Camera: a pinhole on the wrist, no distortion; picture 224 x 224 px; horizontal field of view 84.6 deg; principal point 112.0 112.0 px. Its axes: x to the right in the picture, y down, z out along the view. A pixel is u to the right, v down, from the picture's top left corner.
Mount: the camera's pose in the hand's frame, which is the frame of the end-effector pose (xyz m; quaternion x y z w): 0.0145 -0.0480 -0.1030 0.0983 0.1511 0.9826 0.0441
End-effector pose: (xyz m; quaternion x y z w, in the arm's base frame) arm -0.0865 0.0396 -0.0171 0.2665 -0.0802 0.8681 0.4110
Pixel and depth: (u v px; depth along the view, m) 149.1 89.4 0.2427
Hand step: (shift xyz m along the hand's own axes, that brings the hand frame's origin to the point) -0.0043 0.0728 0.1235
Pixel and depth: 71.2 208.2 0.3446
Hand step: 0.1819 -0.2179 0.2810
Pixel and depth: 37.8 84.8 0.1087
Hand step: 0.1023 -0.0015 -0.0205
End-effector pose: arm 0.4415 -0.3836 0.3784 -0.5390 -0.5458 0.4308 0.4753
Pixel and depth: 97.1 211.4 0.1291
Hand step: 0.0505 -0.1117 0.0468
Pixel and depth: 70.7 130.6 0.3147
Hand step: 0.1799 -0.0148 0.1868
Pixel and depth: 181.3 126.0 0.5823
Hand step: -0.1893 0.0951 0.5207
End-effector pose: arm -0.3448 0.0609 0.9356 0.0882 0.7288 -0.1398 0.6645
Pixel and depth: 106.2 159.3 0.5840
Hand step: 0.1492 -0.0961 0.5067
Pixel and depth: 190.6 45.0 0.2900
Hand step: -0.0975 0.2072 0.1532
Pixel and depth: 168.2 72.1 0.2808
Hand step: -0.0476 0.1344 0.1548
